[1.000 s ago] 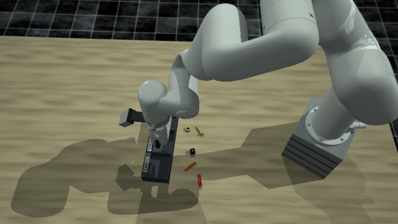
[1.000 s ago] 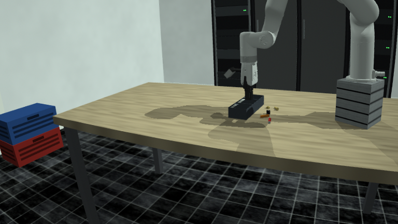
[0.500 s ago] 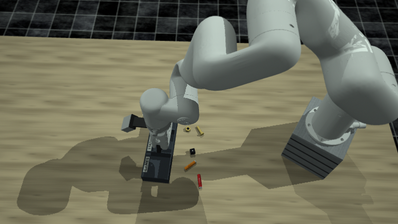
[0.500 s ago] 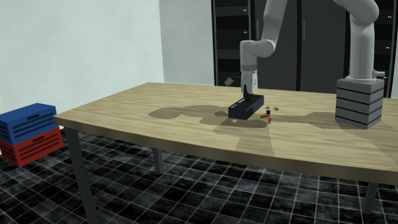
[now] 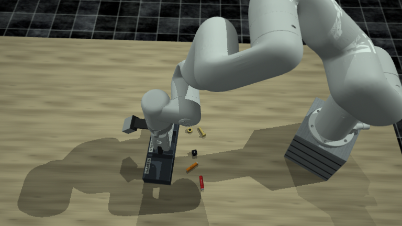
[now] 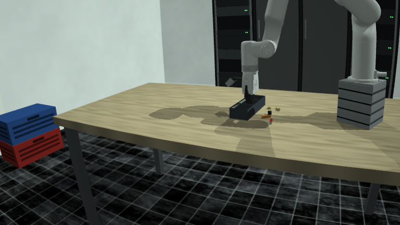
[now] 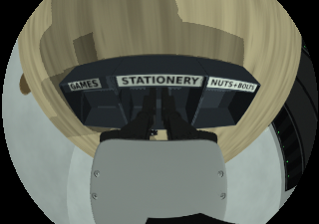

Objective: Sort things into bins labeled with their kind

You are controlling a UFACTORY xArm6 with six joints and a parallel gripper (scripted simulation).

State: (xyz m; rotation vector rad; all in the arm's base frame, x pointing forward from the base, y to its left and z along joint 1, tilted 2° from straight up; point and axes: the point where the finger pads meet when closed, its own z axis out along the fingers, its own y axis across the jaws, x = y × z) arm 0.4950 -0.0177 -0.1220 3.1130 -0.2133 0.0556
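Right now my hand is 10 mm short of the dark three-part bin and 10 mm above it. Round my hand: brass nut: 80 mm behind, 60 mm to the right, 30 mm below; then black die: 100 mm behind, 30 mm below, 20 mm to the left; then orange stick: 90 mm behind, 70 mm to the left, 30 mm below.
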